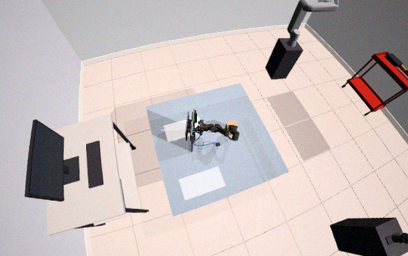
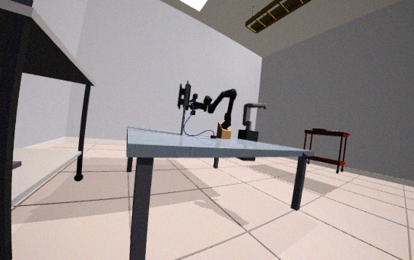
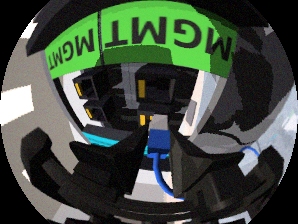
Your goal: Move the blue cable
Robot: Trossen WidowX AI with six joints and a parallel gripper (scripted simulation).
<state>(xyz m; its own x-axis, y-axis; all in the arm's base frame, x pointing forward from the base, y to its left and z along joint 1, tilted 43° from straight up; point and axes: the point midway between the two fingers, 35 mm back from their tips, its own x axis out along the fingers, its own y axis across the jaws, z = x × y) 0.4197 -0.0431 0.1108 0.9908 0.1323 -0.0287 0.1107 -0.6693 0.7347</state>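
My gripper tip is now 10 mm short of the blue plug.
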